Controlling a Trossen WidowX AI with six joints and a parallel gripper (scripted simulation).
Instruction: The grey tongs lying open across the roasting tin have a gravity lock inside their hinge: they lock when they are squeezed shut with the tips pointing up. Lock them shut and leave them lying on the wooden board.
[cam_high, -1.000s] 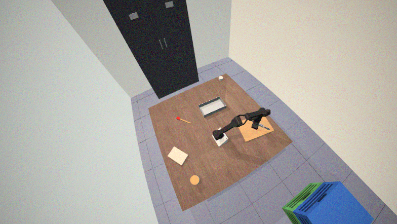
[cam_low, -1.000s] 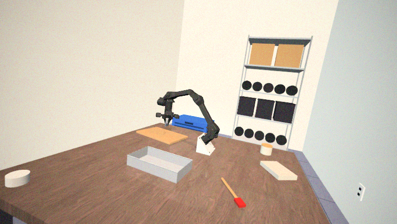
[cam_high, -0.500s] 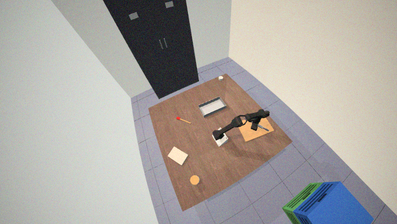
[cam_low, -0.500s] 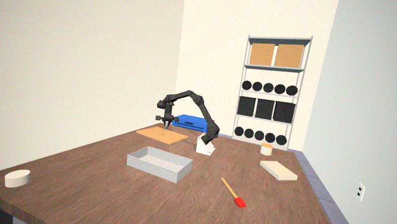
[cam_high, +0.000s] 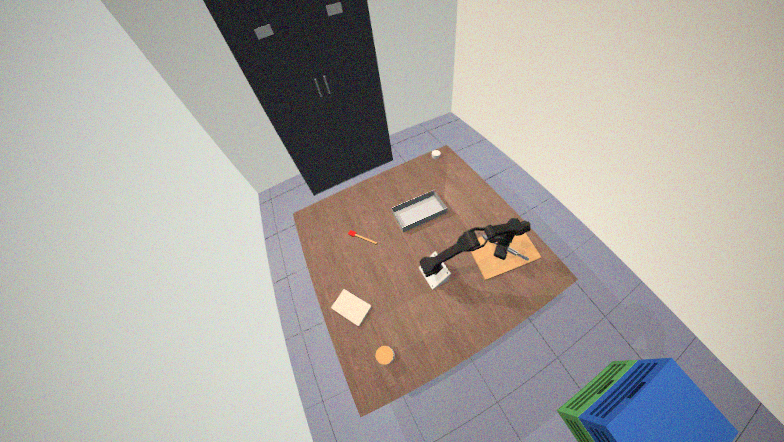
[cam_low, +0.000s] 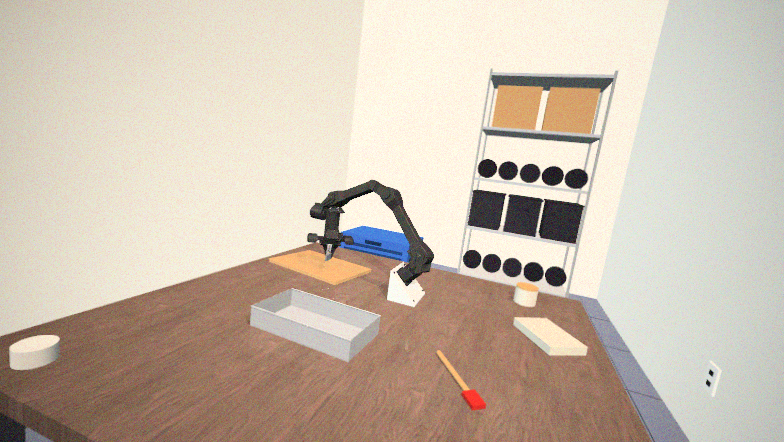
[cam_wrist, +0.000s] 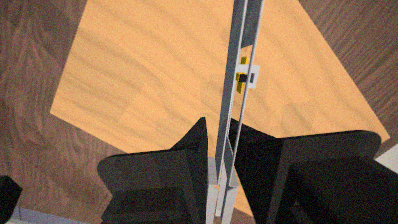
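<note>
My gripper tip is now 10 mm past the orange wooden board, 40 mm to the left of it and 40 mm above it. From my gripper tip the other things lie so: pale block: 130 mm ahead, 850 mm to the left, 30 mm below; red spatula: 520 mm ahead, 640 mm to the left, 40 mm below; grey roasting tin: 470 mm ahead, 240 mm to the left, 20 mm below.
</note>
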